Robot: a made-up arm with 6 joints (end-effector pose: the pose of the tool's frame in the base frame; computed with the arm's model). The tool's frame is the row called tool. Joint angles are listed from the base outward.
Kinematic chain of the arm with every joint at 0, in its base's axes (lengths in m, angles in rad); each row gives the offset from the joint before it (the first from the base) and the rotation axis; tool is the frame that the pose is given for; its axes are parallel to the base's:
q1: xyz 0 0 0.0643 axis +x
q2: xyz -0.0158 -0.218 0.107 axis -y
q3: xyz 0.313 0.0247 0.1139 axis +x
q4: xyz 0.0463 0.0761 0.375 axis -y
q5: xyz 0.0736 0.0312 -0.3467 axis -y
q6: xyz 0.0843 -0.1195 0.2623 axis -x
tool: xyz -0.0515 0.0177 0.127
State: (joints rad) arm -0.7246 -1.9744 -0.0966 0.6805 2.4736 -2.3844
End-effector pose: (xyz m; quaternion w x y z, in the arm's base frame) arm -0.1665 -0.5525 -0.0951 0.5304 0.6398 0.0173 0.5559
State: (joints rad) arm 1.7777 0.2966 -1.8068 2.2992 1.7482 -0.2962
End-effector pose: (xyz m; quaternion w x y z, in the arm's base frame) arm 0.7862 -0.4396 0.1746 0.3809 0.1815 0.8823 -0.2085
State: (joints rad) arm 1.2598 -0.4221 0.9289 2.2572 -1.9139 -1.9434
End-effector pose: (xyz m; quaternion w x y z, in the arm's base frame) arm 0.6888 -0.6563 -0.7557 0.4428 -0.8802 0.0229 0.1694
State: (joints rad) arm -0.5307 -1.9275 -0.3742 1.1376 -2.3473 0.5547
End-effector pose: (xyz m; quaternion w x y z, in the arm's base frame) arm 0.0418 -0.5129 -0.8399 0.0881 0.1502 -0.9817 -0.0771
